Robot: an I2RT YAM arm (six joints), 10 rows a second.
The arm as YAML. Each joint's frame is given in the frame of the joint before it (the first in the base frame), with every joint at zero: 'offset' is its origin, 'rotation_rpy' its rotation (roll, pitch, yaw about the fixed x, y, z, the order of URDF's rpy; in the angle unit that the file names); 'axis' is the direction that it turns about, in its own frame. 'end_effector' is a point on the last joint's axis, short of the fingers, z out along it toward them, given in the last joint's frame.
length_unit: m
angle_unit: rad
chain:
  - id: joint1
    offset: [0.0, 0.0, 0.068]
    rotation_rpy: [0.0, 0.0, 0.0]
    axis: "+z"
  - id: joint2
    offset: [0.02, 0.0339, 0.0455]
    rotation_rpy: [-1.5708, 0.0, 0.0]
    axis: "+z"
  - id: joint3
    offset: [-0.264, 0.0, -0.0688]
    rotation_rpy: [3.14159, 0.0, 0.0]
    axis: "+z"
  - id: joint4
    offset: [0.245, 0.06, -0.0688]
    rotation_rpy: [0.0, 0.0, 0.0]
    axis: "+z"
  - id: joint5
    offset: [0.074, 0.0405, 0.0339]
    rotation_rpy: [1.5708, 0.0, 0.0]
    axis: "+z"
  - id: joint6
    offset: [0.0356, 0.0, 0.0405]
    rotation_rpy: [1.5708, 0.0, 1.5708]
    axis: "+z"
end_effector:
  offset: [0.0, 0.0, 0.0]
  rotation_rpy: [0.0, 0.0, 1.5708]
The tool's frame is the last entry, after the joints.
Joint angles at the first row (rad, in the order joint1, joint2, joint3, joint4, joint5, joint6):
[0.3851, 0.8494, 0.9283, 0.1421, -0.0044, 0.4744]
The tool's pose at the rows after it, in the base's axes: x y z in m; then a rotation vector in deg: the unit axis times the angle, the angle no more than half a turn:
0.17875, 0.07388, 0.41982, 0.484, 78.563, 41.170
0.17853, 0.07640, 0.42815, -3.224, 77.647, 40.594
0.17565, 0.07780, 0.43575, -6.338, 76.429, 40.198
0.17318, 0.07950, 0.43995, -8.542, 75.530, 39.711
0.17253, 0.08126, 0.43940, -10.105, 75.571, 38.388
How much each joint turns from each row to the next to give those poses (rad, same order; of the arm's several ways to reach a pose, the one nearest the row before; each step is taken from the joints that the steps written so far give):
[0.0007, 0.0110, 0.0172, 0.0084, -0.0286, -0.0344]
[0.0066, 0.0137, 0.0328, -0.0053, -0.0324, -0.0465]
[0.0076, 0.0023, 0.0252, -0.0058, -0.0264, -0.0389]
[0.0110, 0.0000, 0.0129, -0.0019, -0.0118, -0.0317]
[0.0104, 0.0000, 0.0004, -0.0065, 0.0027, -0.0347]

